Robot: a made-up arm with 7 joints. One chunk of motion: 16 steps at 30 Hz.
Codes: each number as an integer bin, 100 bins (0 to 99) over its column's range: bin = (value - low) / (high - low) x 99, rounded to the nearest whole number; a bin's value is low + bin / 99 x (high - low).
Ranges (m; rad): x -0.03..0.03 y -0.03..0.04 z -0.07..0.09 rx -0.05..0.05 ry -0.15..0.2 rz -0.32..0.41
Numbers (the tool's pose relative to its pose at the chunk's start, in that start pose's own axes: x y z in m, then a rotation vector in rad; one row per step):
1: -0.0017 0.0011 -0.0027 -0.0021 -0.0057 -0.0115
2: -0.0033 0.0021 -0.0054 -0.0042 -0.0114 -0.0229
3: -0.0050 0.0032 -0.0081 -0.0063 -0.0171 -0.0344
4: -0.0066 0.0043 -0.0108 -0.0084 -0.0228 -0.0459
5: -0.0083 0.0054 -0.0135 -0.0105 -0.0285 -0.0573
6: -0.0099 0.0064 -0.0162 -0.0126 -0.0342 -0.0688
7: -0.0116 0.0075 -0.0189 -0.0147 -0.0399 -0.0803
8: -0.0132 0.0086 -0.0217 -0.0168 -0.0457 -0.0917
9: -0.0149 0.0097 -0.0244 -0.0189 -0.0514 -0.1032
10: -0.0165 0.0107 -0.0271 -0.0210 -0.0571 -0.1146
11: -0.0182 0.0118 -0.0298 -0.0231 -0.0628 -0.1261
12: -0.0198 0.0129 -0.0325 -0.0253 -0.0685 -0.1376
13: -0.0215 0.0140 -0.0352 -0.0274 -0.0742 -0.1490
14: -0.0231 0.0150 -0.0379 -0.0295 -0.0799 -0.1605
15: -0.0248 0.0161 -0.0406 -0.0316 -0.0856 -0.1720
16: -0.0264 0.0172 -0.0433 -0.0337 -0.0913 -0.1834
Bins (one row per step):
1: 47 44 42 47 41 42
2: 44 45 40 45 39 40
3: 41 47 38 43 38 39
4: 39 49 37 41 36 37
5: 36 50 35 39 34 36
6: 33 51 33 37 33 34
7: 30 53 32 35 31 33
8: 28 55 30 33 30 31
9: 25 56 28 31 28 29
10: 22 58 27 29 26 28
11: 19 59 25 27 25 26
12: 17 61 23 24 23 25
13: 14 62 22 22 21 23
14: 11 64 20 20 20 22
15: 9 65 18 18 18 20
16: 6 67 17 16 17 19

